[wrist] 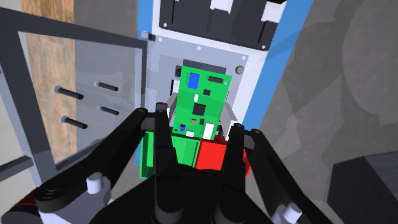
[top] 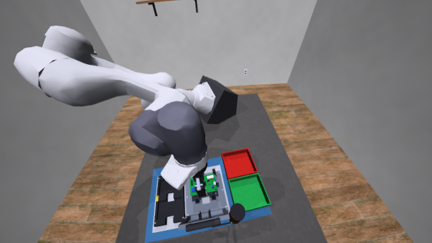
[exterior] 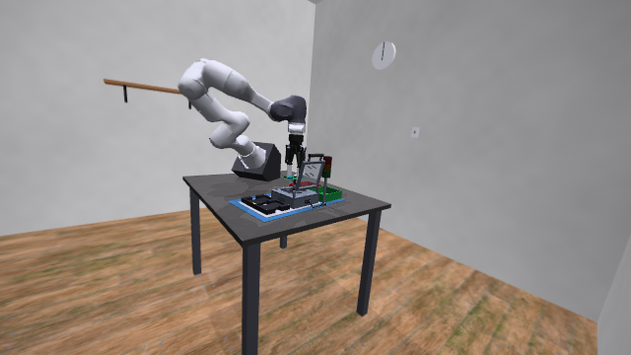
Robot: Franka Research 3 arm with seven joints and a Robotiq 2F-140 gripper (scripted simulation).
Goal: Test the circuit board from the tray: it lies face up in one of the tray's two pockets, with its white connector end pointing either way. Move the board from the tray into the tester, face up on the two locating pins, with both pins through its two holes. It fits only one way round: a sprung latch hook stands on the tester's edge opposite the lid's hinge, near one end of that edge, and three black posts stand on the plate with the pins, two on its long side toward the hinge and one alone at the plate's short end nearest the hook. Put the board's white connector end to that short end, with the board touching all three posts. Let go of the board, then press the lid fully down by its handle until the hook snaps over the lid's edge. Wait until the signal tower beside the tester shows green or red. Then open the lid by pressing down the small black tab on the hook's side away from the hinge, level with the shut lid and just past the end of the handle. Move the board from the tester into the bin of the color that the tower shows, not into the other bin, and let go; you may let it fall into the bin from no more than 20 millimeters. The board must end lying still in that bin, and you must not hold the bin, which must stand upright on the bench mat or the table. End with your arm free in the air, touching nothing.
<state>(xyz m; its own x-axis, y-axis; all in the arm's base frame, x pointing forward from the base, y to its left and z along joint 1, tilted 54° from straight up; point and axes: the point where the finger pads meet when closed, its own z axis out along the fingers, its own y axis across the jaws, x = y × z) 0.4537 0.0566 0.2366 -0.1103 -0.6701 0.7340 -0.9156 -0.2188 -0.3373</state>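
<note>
The green circuit board lies 20 mm below my hand. The rest, counted from my hand: latch hook (50 mm behind, 60 mm to the left, 70 mm below); then clear lid (130 mm ahead, 20 mm to the right, 30 mm above); then dark plate (10 mm ahead, 80 mm below).
</note>
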